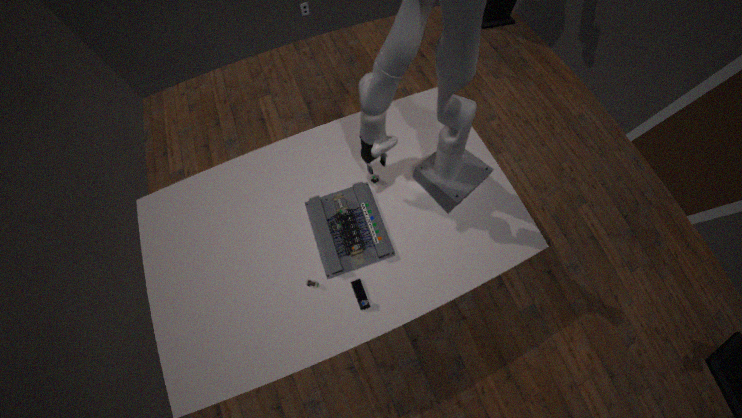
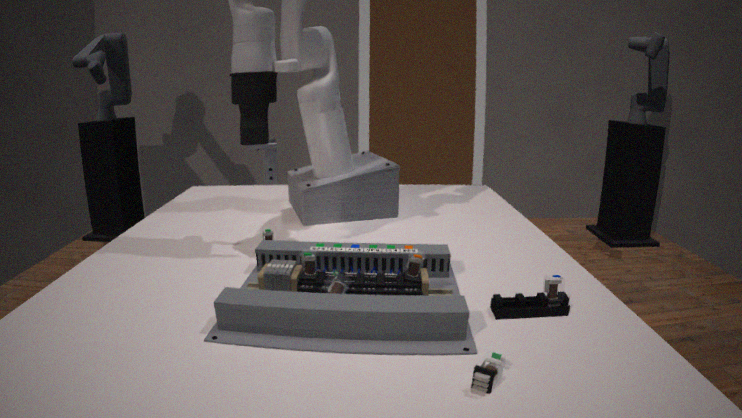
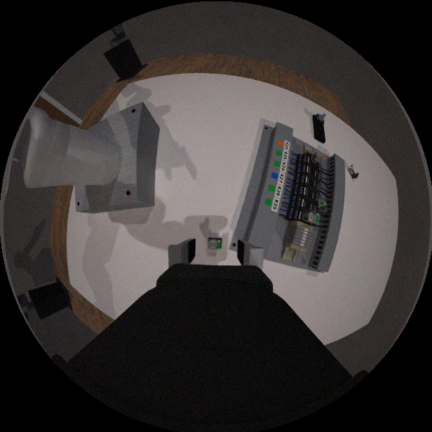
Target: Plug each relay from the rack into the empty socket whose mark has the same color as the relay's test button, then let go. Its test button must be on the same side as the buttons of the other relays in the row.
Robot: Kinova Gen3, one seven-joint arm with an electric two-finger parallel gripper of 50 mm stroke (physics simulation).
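Frame: origin at the arm's base, x left, y back, z up, level; metres.
Seen in the pictures: gripper, fingertip midpoint: (image 1: 376,168) (image 2: 271,179); arm's base, origin of the base link: (image 1: 445,169) (image 2: 334,172).
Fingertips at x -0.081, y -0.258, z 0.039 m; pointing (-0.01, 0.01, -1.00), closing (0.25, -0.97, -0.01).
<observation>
Offsets run from my fingertips to a thing's top centre. "pt": to the spot under its first point.
My gripper (image 1: 376,165) (image 2: 268,176) (image 3: 216,248) is open and empty, pointing down above a relay with a green button {dx -0.011, dy +0.003, dz -0.089 m} (image 1: 374,179) (image 2: 267,235) (image 3: 214,243) that stands on the table behind the panel. A second green-button relay {dx +0.296, dy -0.359, dz -0.106 m} (image 1: 312,283) (image 2: 488,372) (image 3: 352,171) lies on its side in front. A blue-button relay {dx +0.421, dy -0.210, dz -0.079 m} (image 1: 363,303) (image 2: 553,288) (image 3: 320,118) stands in the end of the black rack {dx +0.389, dy -0.211, dz -0.110 m} (image 1: 358,290) (image 2: 511,309) (image 3: 319,132). In the socket row, a green-button relay {dx +0.089, dy -0.166, dz -0.064 m} (image 2: 309,264) and an orange-button relay {dx +0.231, dy -0.170, dz -0.061 m} (image 2: 414,266) stand upright; another green-button relay {dx +0.127, dy -0.210, dz -0.073 m} (image 2: 337,286) (image 3: 322,205) leans.
The panel's grey ducts {pt dx +0.141, dy -0.255, dz -0.090 m} (image 1: 325,233) (image 2: 340,316) (image 3: 260,200) flank the row. The label strip {pt dx +0.160, dy -0.094, dz -0.089 m} (image 2: 363,250) (image 3: 281,177) bears green, blue and orange marks. Terminal blocks {dx +0.051, dy -0.165, dz -0.087 m} (image 2: 279,275) (image 3: 303,236) stand at the row's end. The arm's grey base (image 1: 454,179) (image 2: 345,197) (image 3: 142,165) is nearby.
</observation>
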